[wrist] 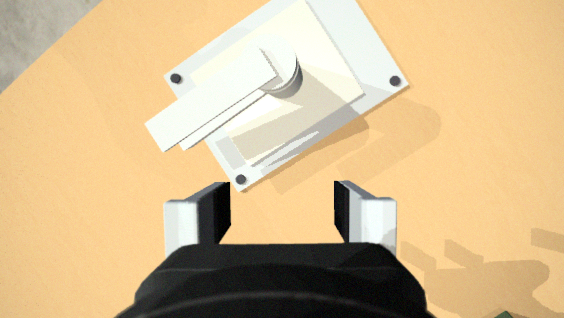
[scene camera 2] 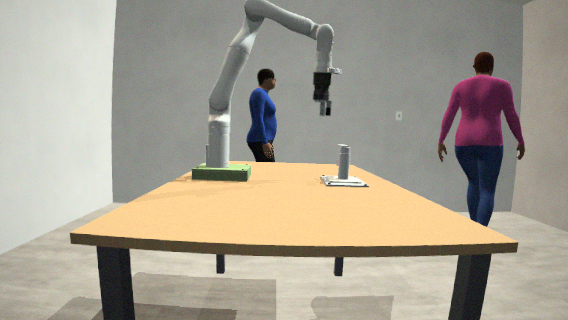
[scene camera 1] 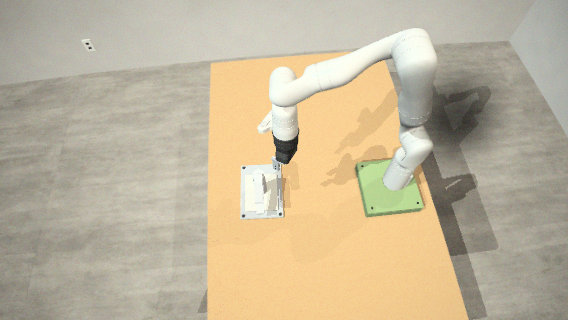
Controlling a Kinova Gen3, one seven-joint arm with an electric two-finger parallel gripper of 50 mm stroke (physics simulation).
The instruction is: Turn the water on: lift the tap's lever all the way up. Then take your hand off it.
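The white tap (scene camera 1: 258, 197) (scene camera 2: 343, 164) stands upright on a pale rectangular plate (scene camera 1: 250, 169) (wrist: 372, 55). Its flat lever (scene camera 1: 258, 186) (scene camera 2: 343, 145) (wrist: 212, 100) runs out from the top of the round column, close to level. In the wrist view the spout (wrist: 225, 121) shows beside the lever's edge, below it. My gripper (scene camera 1: 276, 164) (scene camera 2: 325, 108) (wrist: 282, 203) is open and empty. It points down and hangs above the height of the tap, off to one side of it. In the wrist view the tap lies beyond the fingertips, and neither finger touches the lever.
The arm's green base block (scene camera 1: 372, 175) (scene camera 2: 221, 173) sits on the wooden table (scene camera 1: 320, 280) (scene camera 2: 295, 215), across from the tap. A person in blue (scene camera 2: 262, 115) and a person in pink (scene camera 2: 482, 115) are behind the table in the second scene view.
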